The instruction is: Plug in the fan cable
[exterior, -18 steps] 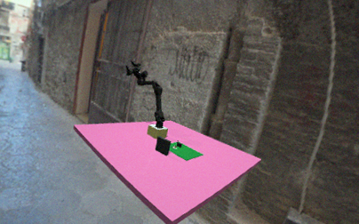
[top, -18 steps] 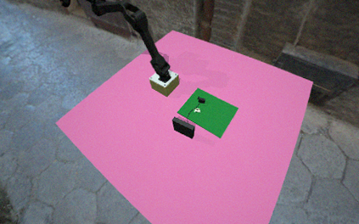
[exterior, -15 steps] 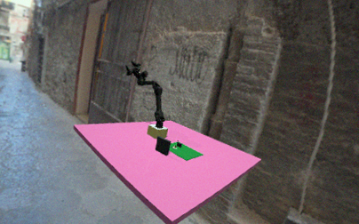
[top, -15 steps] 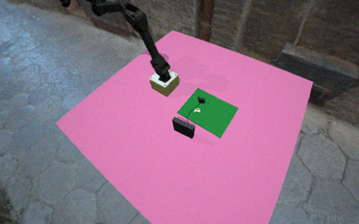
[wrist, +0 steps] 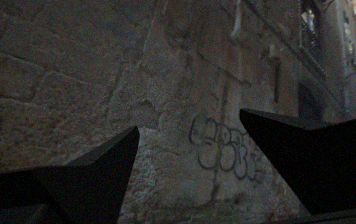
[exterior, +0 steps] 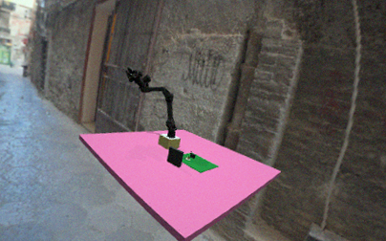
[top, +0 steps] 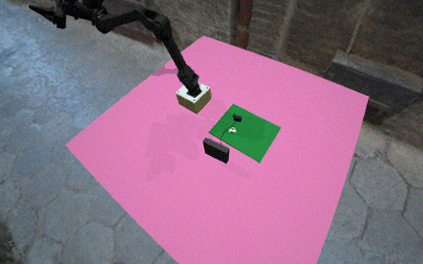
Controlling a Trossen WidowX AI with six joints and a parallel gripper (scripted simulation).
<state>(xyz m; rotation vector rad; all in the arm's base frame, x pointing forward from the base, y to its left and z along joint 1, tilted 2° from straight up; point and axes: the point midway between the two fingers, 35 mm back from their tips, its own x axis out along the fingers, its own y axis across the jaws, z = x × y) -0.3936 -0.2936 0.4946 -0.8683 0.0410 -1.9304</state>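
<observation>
The black plug is 68 cm ahead of my gripper tip, 34 cm to the left of it and 59 cm below it. Round my gripper tip: green board 74 cm ahead, 30 cm to the left, 63 cm below; black fan 70 cm ahead, 10 cm to the left, 56 cm below.
</observation>
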